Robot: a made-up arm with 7 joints.
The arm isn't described. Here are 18 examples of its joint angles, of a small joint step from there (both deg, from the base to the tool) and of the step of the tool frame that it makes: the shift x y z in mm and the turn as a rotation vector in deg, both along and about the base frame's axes.
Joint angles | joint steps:
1: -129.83 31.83 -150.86 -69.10 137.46 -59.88 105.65 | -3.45 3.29 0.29 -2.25 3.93 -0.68 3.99
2: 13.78 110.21 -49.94 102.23 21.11 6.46 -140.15 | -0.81 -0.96 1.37 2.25 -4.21 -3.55 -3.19
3: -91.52 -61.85 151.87 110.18 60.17 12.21 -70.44 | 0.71 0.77 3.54 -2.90 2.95 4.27 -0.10
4: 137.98 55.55 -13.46 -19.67 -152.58 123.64 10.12 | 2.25 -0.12 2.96 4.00 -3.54 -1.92 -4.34
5: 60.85 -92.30 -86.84 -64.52 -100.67 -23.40 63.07 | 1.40 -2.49 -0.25 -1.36 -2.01 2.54 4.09
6: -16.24 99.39 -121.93 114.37 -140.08 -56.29 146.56 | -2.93 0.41 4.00 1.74 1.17 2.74 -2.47
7: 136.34 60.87 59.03 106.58 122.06 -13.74 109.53 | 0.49 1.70 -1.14 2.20 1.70 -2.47 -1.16
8: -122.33 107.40 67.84 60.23 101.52 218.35 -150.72 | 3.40 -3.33 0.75 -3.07 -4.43 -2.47 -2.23
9: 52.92 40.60 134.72 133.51 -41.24 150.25 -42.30 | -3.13 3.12 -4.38 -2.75 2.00 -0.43 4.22
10: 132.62 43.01 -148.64 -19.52 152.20 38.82 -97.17 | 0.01 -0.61 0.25 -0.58 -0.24 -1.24 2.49
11: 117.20 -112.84 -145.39 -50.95 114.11 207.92 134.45 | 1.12 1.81 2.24 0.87 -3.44 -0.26 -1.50
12: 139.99 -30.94 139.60 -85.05 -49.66 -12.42 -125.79 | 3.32 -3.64 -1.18 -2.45 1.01 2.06 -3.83
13: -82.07 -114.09 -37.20 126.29 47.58 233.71 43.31 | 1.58 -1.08 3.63 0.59 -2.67 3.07 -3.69
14: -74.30 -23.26 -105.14 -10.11 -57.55 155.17 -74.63 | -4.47 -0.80 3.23 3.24 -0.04 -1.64 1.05
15: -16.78 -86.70 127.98 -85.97 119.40 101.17 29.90 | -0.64 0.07 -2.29 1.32 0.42 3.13 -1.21
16: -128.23 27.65 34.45 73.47 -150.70 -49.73 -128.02 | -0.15 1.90 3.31 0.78 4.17 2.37 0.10
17: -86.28 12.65 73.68 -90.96 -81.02 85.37 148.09 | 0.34 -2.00 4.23 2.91 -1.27 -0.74 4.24
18: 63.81 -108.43 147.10 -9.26 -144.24 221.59 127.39 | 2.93 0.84 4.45 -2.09 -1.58 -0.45 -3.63
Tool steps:
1: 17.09 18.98 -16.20 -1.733 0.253 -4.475
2: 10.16 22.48 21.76 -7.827 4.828 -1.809
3: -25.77 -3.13 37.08 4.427 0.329 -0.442
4: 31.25 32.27 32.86 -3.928 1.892 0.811
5: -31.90 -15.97 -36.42 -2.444 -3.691 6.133
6: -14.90 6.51 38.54 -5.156 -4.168 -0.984
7: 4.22 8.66 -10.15 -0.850 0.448 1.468
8: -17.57 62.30 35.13 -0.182 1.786 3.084
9: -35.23 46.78 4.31 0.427 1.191 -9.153
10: -13.91 8.63 11.11 -2.524 -1.130 1.760
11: -35.09 15.74 27.08 3.890 2.035 1.302
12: -23.50 -14.90 -59.12 -1.149 -2.955 -2.111
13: 13.51 11.04 -2.04 2.305 -0.730 2.798
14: -44.66 -24.12 11.82 0.228 -5.827 -2.859
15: 1.21 -11.71 24.60 -0.290 -1.115 2.429
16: 36.98 17.09 -11.90 2.923 -0.246 5.444
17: -29.08 -37.48 47.23 -0.497 4.220 4.610
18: -34.11 20.84 -9.05 0.041 3.800 -2.247
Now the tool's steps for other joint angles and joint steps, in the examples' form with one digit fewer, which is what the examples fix.
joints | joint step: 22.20 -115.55 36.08 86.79 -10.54 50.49 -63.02 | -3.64 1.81 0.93 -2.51 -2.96 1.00 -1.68
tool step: 77.5 10.0 13.9 4.62 -5.78 -2.99
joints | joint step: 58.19 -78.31 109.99 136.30 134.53 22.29 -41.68 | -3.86 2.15 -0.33 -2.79 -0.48 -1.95 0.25
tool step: -10.8 39.1 10.3 1.01 1.48 -7.01
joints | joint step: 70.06 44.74 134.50 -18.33 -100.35 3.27 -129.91 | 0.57 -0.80 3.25 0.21 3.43 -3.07 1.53
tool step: -2.8 35.4 25.1 -4.71 -3.77 5.94
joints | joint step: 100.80 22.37 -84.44 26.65 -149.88 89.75 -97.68 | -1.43 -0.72 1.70 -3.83 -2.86 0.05 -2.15
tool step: -34.6 -4.5 14.0 -1.90 -3.01 -5.56
